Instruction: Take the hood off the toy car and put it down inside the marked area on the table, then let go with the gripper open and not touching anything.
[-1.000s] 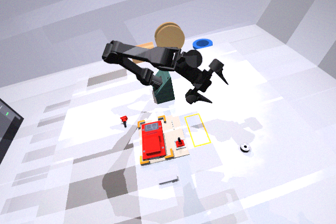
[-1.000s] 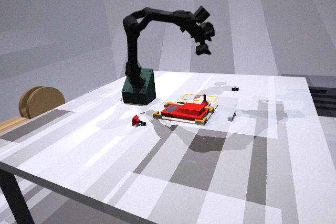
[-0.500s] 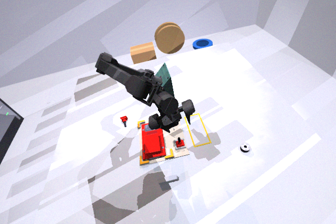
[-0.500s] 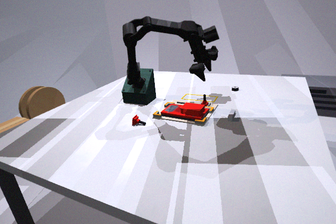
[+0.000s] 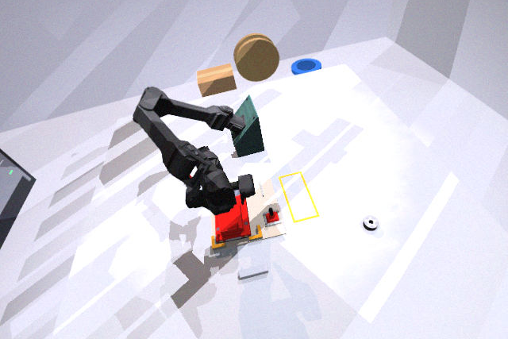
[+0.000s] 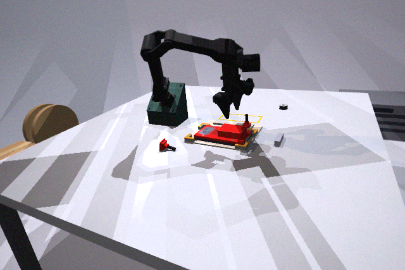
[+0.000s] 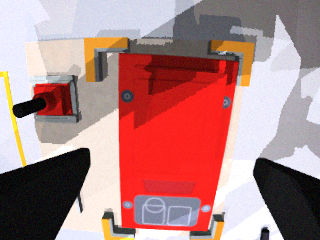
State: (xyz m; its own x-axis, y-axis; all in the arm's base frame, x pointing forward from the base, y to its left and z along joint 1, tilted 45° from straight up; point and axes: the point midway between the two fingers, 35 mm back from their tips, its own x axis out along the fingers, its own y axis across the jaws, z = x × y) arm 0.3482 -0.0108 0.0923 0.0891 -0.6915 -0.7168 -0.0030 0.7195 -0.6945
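The red hood is 10 mm to the right of my gripper tip and 60 mm below it. Round my gripper tip: grey bar: 160 mm ahead, 40 mm to the left, 90 mm below; black ring: 90 mm ahead, 400 mm to the left, 100 mm below.
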